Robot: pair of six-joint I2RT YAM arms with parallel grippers.
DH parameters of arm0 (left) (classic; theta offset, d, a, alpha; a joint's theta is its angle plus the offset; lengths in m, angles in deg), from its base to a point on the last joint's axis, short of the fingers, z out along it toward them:
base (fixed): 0 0 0 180
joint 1: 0 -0.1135 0.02 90
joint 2: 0 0 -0.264 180
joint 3: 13.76 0 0.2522 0
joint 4: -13.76 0 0.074 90
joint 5: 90 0 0 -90
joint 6: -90 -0.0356 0 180
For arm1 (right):
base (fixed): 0 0 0 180
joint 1: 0 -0.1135 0.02 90
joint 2: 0 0 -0.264 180
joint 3: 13.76 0 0.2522 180
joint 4: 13.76 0 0.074 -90
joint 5: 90 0 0 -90
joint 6: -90 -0.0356 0 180
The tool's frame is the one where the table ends.
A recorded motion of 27 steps. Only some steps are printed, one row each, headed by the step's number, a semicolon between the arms.
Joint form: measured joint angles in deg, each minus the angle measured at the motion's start. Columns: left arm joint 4, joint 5, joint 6, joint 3, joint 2, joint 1; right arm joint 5, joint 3, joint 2, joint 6, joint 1, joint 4.
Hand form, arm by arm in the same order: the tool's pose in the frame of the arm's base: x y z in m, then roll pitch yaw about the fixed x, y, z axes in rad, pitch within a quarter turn. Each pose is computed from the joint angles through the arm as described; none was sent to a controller.
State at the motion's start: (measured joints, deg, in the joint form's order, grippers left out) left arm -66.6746 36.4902 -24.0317 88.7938 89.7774 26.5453; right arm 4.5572 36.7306 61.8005 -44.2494 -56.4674 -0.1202
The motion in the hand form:
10: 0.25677 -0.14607 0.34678 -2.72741 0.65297 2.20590; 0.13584 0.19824 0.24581 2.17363 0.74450 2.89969
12: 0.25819 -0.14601 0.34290 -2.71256 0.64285 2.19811; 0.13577 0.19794 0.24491 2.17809 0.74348 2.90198
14: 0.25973 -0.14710 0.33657 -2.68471 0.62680 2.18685; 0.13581 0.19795 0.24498 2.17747 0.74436 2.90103
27: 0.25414 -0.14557 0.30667 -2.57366 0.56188 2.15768; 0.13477 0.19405 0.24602 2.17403 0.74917 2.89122
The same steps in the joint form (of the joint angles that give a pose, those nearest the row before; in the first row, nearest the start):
10: -1.81 1.66 -4.52 0.29 -1.57 -1.18; 0.11 -1.27 -0.17 0.31 0.20 -1.31
12: -2.67 2.38 -5.75 0.22 -0.90 -1.38; 0.13 -1.40 -0.17 0.31 0.22 -1.25
14: -3.94 3.56 -7.45 0.04 0.17 -1.42; 0.17 -1.40 -0.18 0.33 0.22 -1.29
27: -7.69 7.39 -13.68 -4.70 1.73 -1.57; 0.39 -1.82 -1.33 0.46 0.50 -0.79

